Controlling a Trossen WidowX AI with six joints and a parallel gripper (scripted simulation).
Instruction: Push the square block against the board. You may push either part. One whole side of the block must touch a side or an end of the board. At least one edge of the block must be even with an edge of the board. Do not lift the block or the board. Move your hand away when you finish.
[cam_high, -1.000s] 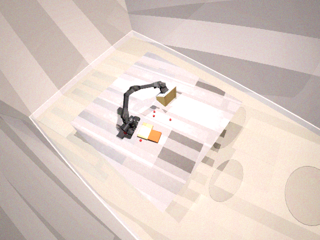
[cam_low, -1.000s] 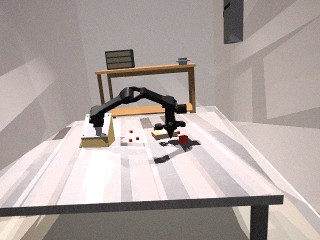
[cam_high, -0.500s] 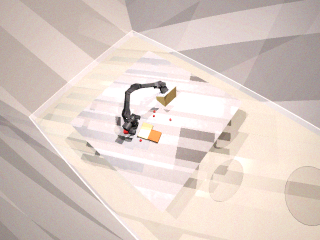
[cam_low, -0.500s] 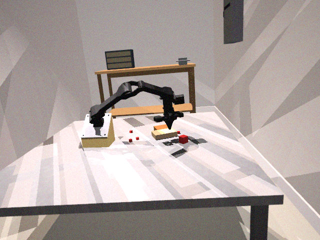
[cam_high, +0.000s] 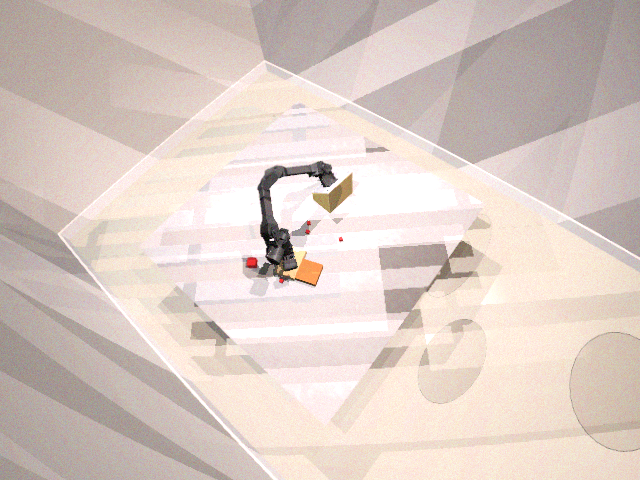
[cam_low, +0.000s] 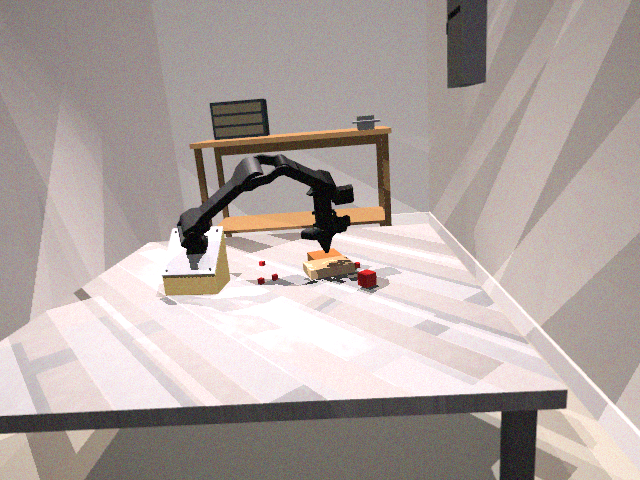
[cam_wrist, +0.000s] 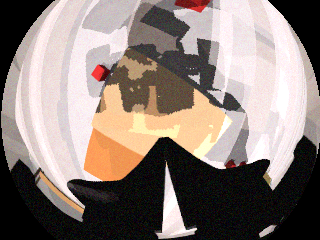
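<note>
My gripper tip is now 50 mm above the board. Also, from my gripper tip: orange square block (20 mm behind, 100 mm to the left, 50 mm below); red cube (130 mm ahead, 140 mm to the right, 40 mm below).
</note>
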